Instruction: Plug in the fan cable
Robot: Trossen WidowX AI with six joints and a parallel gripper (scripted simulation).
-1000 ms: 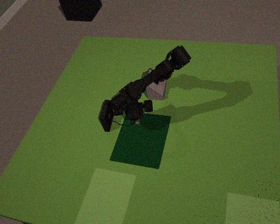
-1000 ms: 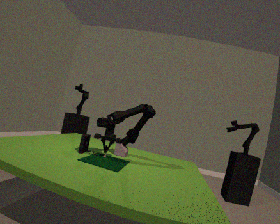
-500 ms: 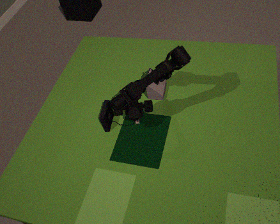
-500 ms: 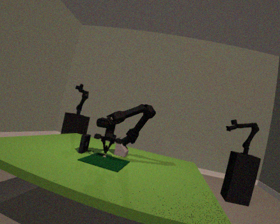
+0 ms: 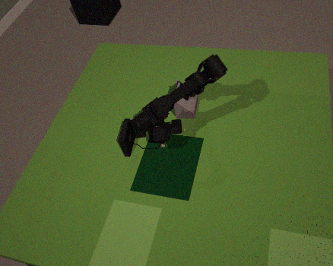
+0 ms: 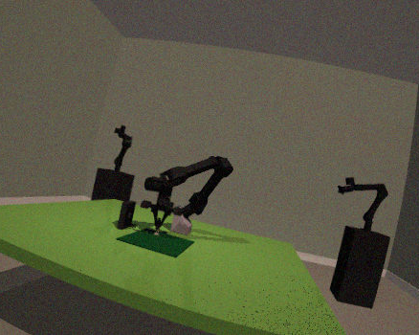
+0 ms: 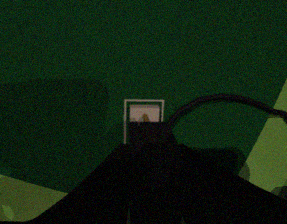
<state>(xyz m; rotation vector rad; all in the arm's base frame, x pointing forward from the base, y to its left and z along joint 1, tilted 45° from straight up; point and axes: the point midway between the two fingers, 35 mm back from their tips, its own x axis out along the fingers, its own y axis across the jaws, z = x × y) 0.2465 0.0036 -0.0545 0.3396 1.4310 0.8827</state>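
Now: gripper tip 10 mm below the black plug and 10 mm past it. From my gripper tip the other things lie so: dark green board 90 mm ahead, 50 mm to the left, 50 mm below; then black fan 140 mm to the right, 30 mm ahead, 20 mm above; then four-pin header 40 mm below, 10 mm behind.
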